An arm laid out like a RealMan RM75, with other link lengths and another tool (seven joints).
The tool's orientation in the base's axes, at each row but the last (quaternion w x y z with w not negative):
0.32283 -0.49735 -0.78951 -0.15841
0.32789 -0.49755 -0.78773 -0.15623
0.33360 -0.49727 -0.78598 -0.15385
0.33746 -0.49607 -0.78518 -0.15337
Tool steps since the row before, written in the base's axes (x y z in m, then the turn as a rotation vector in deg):
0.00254 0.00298 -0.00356 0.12 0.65 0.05
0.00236 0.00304 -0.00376 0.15 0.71 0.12
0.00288 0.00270 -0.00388 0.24 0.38 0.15
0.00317 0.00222 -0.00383 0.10 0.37 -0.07
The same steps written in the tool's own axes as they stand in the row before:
-0.00109 0.00386 0.00345 0.44 0.40 0.29
-0.00114 0.00378 0.00366 0.52 0.45 0.26
-0.00161 0.00413 0.00331 0.29 0.37 0.02
-0.00200 0.00418 0.00286 0.17 0.27 0.23

